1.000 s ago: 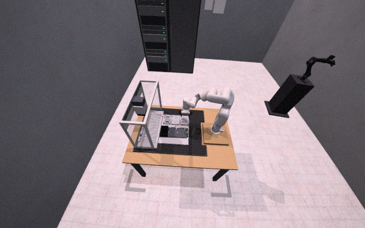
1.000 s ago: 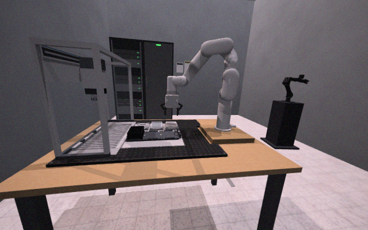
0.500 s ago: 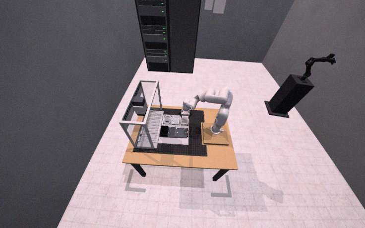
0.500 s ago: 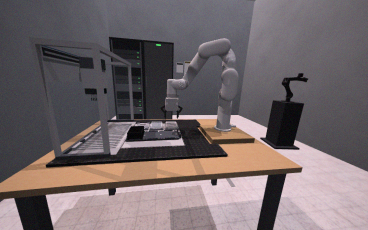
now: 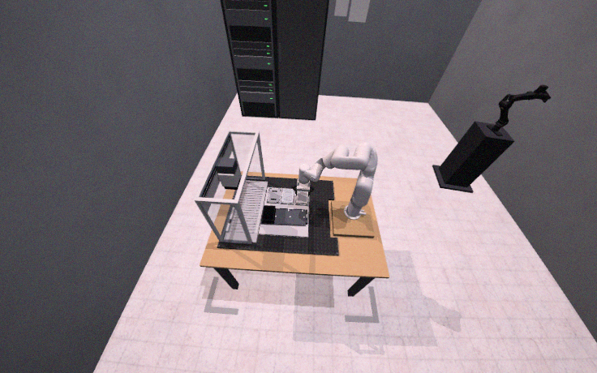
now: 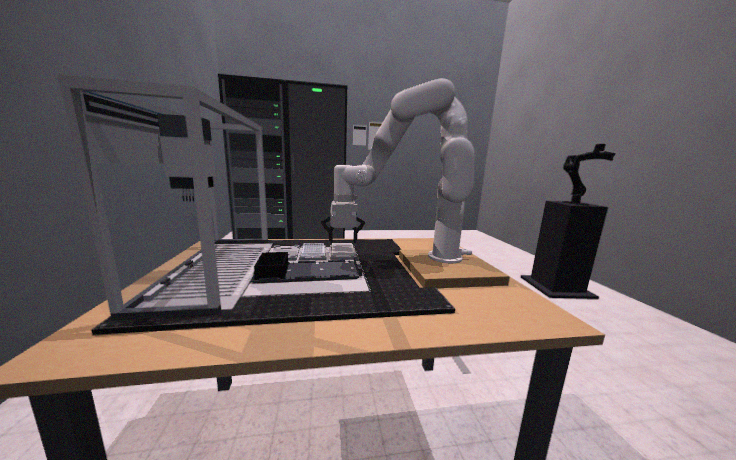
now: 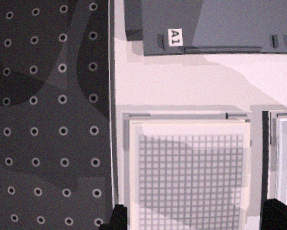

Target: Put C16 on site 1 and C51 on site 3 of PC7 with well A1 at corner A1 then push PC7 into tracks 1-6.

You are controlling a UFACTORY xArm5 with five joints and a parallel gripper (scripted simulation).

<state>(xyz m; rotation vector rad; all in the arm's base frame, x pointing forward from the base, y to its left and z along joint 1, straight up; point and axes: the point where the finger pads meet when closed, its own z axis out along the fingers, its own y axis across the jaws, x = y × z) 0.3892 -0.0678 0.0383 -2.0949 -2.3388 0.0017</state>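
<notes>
Now: hand 11 cm short of the 96-well plate C15, 4 cm above it and 1 cm to the right of it. From my hand the other things lie so: post: 44 cm to the left, 27 cm ahead, 19 cm above; then grey plate carrier PC7: 20 cm to the left, 10 cm ahead, 4 cm below.
</notes>
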